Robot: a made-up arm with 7 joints.
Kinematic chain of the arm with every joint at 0, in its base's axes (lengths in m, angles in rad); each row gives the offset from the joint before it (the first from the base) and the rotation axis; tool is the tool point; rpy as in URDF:
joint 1: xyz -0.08 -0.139 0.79 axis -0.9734 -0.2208 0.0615
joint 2: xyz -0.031 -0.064 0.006 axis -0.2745 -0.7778 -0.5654
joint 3: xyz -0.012 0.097 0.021 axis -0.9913 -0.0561 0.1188
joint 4: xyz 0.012 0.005 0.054 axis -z
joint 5: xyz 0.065 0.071 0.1 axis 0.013 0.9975 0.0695
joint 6: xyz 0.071 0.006 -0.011 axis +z
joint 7: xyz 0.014 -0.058 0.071 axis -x
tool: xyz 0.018 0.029 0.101 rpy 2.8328 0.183 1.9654
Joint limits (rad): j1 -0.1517..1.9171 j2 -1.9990..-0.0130 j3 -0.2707..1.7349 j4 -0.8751..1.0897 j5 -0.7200..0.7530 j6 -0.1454..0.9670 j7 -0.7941..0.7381
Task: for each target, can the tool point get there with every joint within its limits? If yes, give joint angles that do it. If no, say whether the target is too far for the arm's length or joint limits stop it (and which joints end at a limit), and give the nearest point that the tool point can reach.
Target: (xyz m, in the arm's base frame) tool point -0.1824 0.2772 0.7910
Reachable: yes | joints 0.4616 -0.9102 1.3834 0.4954 -0.3079 0.8393 -0.1643
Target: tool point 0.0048 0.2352 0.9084
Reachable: yes | joints 0.4578 -1.2114 1.0901 0.6782 -0.0070 0.4344 -0.6247
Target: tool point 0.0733 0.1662 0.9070
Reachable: yes | joints 0.2545 -0.3127 0.4177 -0.1153 0.5148 0.4722 0.1522
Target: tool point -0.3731 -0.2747 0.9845
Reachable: no: joint limits stop it (at a limit: joint 1, joint 2, joint 3, joint 4, joint 5, joint 7) | nearest point -0.3803 -0.2291 1.0063 | short by 0.051 m
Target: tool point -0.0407 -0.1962 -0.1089
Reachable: no: too far | nearest point -0.0801 -0.1620 0.3414 | short by 0.453 m
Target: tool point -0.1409 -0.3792 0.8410
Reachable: no: joint limits stop it (at a limit: joint 1, joint 2, joint 3, joint 4, joint 5, joint 7) | nearest point -0.0260 -0.3958 0.9089 | short by 0.135 m
